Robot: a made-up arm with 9 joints. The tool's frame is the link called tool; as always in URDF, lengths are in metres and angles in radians. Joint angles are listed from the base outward. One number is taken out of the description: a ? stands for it. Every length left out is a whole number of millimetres.
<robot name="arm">
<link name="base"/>
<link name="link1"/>
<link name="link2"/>
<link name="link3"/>
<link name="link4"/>
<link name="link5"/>
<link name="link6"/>
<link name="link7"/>
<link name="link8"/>
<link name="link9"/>
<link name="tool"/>
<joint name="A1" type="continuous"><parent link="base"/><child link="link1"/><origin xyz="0 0.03 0.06" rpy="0 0 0"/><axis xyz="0 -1 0"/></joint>
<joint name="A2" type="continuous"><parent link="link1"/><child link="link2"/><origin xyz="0.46 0 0.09" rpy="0 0 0"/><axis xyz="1 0 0"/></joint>
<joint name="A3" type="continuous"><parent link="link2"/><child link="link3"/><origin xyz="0 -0.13 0.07" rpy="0 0 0"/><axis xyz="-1 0 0"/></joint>
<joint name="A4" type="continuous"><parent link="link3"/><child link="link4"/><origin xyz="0 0.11 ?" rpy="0 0 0"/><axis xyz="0 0 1"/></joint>
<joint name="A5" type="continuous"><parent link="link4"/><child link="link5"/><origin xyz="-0.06 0.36 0" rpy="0 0 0"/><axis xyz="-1 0 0"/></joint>
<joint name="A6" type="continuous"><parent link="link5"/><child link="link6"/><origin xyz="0 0.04 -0.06" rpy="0 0 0"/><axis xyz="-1 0 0"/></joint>
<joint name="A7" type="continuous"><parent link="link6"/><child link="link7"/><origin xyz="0 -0.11 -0.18" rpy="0 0 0"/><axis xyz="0 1 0"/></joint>
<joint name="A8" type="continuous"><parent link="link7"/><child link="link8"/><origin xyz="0.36 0 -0.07" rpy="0 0 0"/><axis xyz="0 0 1"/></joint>
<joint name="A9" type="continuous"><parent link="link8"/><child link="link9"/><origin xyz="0.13 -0.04 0" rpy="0 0 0"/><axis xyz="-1 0 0"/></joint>
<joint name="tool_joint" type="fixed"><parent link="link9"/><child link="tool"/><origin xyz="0 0.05 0.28" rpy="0 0 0"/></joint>
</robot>
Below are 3 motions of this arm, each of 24 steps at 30 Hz.
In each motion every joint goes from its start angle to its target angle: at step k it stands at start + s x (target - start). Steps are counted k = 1, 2, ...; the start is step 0. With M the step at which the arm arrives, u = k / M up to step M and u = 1 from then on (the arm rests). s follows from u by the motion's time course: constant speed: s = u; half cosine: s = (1 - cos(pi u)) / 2; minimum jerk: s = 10 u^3 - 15 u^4 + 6 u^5.
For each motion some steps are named. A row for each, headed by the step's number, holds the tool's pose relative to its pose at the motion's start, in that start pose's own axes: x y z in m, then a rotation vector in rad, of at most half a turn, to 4 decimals.
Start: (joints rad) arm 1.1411 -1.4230 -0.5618 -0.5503 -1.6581 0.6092 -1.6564 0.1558 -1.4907
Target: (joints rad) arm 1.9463 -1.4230 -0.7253 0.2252 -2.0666 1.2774 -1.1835 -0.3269 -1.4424
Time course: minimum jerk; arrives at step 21
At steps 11, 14, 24:
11: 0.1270 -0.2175 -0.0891 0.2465 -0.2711 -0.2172
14: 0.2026 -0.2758 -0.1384 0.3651 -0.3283 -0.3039
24: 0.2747 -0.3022 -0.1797 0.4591 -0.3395 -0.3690

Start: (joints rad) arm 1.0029 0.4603 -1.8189 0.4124 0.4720 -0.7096 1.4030 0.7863 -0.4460
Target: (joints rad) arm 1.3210 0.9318 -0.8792 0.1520 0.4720 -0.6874 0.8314 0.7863 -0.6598
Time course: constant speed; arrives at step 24
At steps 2, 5, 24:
2: -0.0202 -0.0339 0.0005 0.0067 -0.0271 -0.0226
5: -0.0542 -0.0826 0.0021 0.0115 -0.0671 -0.0579
24: -0.3390 -0.2865 0.0457 -0.1092 -0.2880 -0.2864

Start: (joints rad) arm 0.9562 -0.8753 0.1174 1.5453 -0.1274 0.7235 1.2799 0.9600 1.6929
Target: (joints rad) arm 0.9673 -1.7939 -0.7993 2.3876 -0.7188 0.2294 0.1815 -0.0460 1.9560
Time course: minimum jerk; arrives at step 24
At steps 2, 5, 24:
2: 0.0023 -0.0006 0.0006 -0.0089 -0.0008 -0.0032
5: 0.0293 -0.0086 0.0092 -0.1089 -0.0100 -0.0446
24: 0.0183 -0.1454 0.5385 -0.4830 -0.2298 -0.9686

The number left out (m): -0.33
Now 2 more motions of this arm.
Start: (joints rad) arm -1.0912 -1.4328 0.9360 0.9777 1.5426 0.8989 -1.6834 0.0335 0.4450
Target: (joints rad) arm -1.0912 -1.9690 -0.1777 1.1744 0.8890 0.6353 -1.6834 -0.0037 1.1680
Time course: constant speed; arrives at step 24
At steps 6, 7, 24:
6: -0.0069 -0.0443 -0.1019 -0.3343 0.1990 -0.2324
7: -0.0095 -0.0541 -0.1197 -0.3909 0.2340 -0.2685
24: -0.1644 -0.3232 -0.3867 -1.3415 0.9014 -0.8036

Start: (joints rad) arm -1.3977 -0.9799 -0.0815 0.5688 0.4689 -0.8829 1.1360 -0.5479 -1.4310
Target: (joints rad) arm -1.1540 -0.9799 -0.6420 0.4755 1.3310 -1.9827 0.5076 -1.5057 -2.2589
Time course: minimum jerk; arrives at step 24
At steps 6, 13, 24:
6: -0.0409 0.0339 -0.0217 0.1819 -0.0518 0.0724
13: -0.2474 0.1622 -0.1733 1.1037 -0.2192 0.3163
24: -0.4764 0.3396 -0.3485 1.9820 -0.3105 0.3474

